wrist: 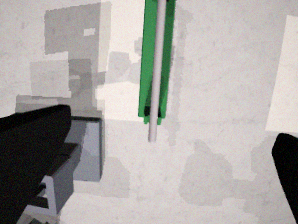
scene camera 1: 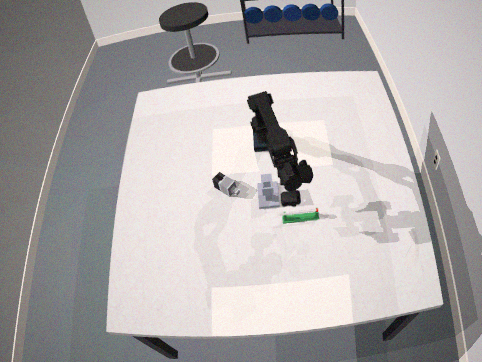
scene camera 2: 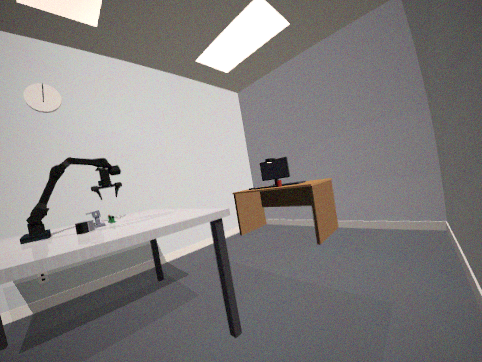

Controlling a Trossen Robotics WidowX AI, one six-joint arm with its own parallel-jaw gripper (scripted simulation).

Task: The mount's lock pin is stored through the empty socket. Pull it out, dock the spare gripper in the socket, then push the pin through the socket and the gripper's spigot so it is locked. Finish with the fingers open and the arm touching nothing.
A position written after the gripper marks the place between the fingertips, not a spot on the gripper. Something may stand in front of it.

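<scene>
A grey mount [wrist: 80, 157] is part of the scene, and so is the gripper [wrist: 173, 129], which is open and holds nothing.
</scene>
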